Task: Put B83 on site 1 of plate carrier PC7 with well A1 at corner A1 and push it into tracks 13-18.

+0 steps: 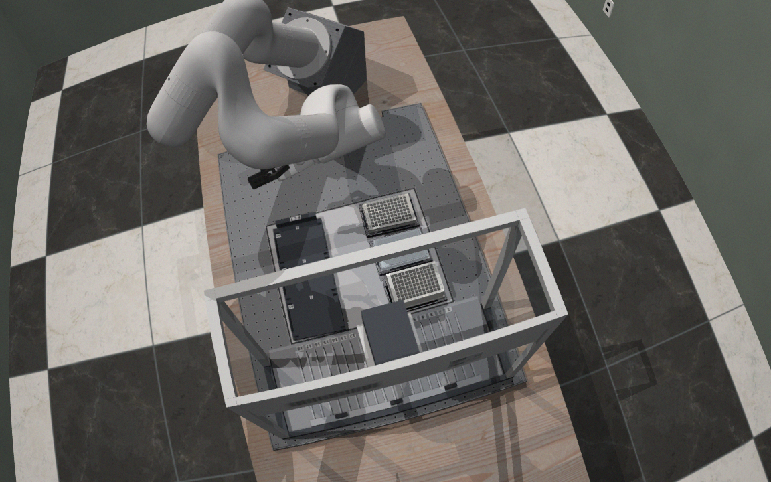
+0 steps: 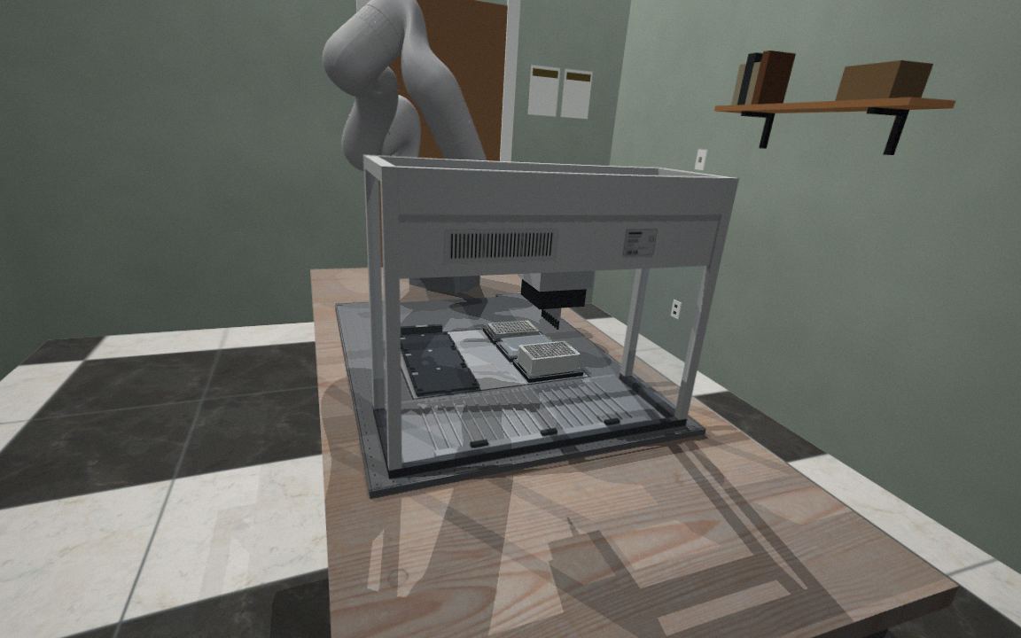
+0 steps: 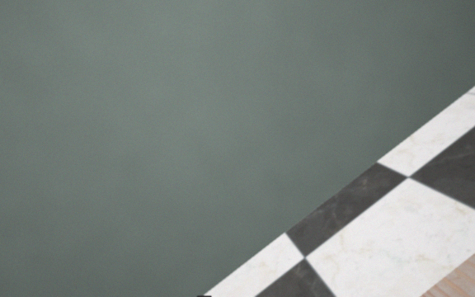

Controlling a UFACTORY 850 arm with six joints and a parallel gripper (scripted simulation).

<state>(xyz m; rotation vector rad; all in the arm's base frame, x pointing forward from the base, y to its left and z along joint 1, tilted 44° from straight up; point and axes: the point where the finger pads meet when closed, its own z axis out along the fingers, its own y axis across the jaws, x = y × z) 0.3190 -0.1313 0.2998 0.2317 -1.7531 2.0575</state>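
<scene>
My hand is 36 cm short of the nest S3, 24 cm above it and 21 cm to the right of it. The rest, counted from my hand: 96-well plate B38: 27 cm to the left, 23 cm below, 14 cm ahead; plate carrier PC7: 23 cm below, 19 cm ahead; frame bar: 41 cm ahead, 22 cm above, 7 cm to the left.
</scene>
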